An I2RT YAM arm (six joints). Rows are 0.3 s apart.
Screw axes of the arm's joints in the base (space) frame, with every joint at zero. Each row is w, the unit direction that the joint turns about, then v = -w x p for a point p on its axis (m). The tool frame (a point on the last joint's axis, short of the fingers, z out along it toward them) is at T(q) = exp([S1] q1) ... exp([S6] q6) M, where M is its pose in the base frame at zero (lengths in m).
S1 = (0, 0, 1, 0, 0, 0)
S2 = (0, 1, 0, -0.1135, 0, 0.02)
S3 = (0, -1, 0, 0.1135, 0, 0.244)
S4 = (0, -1, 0, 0.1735, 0, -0.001)
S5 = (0, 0, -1, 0, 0.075, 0)
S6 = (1, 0, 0, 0, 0.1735, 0)
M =
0 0 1 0.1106
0 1 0 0
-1 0 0 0.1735
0 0 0 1
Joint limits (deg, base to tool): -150..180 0..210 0..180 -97..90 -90..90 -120..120
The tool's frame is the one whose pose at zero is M.
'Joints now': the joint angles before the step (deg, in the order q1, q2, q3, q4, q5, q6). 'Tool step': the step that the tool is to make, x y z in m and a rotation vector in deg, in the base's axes. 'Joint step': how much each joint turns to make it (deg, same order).
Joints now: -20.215, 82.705, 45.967, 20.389, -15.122, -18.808
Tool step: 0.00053, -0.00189, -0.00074, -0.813, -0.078, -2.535
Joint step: 0.000, 0.262, -0.090, 0.706, 2.640, -0.001
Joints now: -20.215, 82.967, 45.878, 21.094, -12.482, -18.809
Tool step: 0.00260, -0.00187, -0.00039, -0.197, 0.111, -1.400
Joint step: 0.000, 0.705, 0.527, 0.177, 1.407, 0.175
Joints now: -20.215, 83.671, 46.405, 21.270, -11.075, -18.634
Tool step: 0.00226, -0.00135, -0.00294, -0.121, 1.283, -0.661
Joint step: 0.000, 0.792, 0.530, -0.966, 0.792, -0.351
